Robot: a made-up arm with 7 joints. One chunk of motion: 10 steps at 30 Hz.
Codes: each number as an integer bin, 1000 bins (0 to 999) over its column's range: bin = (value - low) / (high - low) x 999, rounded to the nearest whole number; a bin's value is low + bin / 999 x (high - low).
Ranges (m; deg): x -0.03..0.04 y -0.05..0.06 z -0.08..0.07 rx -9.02..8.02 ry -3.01..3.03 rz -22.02..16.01
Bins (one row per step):
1: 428 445 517 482 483 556
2: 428 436 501 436 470 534
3: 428 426 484 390 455 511
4: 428 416 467 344 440 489
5: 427 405 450 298 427 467
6: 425 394 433 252 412 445
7: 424 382 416 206 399 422
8: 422 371 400 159 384 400
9: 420 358 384 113 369 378
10: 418 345 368 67 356 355
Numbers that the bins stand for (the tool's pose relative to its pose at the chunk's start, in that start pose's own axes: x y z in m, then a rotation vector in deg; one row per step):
1: 0.0000 -0.0010 -0.0024 -0.80 -0.09 -0.85
2: 0.0000 -0.0020 -0.0048 -1.58 -0.17 -1.69
3: 0.0000 -0.0031 -0.0073 -2.37 -0.26 -2.57
4: 0.0000 -0.0042 -0.0099 -3.15 -0.35 -3.40
5: -0.0001 -0.0054 -0.0124 -3.94 -0.43 -4.24
6: -0.0002 -0.0066 -0.0150 -4.72 -0.52 -5.08
7: -0.0003 -0.0079 -0.0175 -5.51 -0.60 -5.96
8: -0.0004 -0.0091 -0.0199 -6.31 -0.69 -6.79
9: -0.0006 -0.0106 -0.0223 -7.09 -0.78 -7.63
10: -0.0007 -0.0120 -0.0247 -7.88 -0.86 -8.51

